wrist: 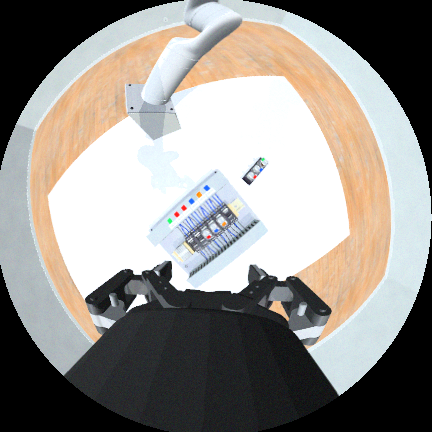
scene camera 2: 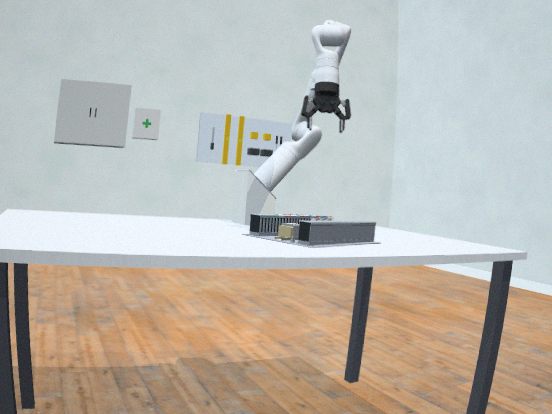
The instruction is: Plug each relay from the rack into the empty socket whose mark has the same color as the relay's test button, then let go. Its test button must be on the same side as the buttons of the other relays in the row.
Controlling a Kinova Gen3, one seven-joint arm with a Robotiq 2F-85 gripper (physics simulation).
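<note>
My gripper is open and empty, high above the table. In the wrist view the small dark rack holds three relays with green, blue and red test buttons. The panel's mark strip runs green, red, red, blue, orange, blue from lower left to upper right. In the socket row, relays with a red button, a blue button and an orange button stand in the middle. Their buttons face away from the strip. The two sockets at the lower left and the one at the upper right look empty. The rack does not show in the scene view.
The panel carries a grey wire duct and a slotted duct on either side of the row. Pale end blocks stand at the row's ends. The arm's base bracket stands at the table's edge. The white table is below.
</note>
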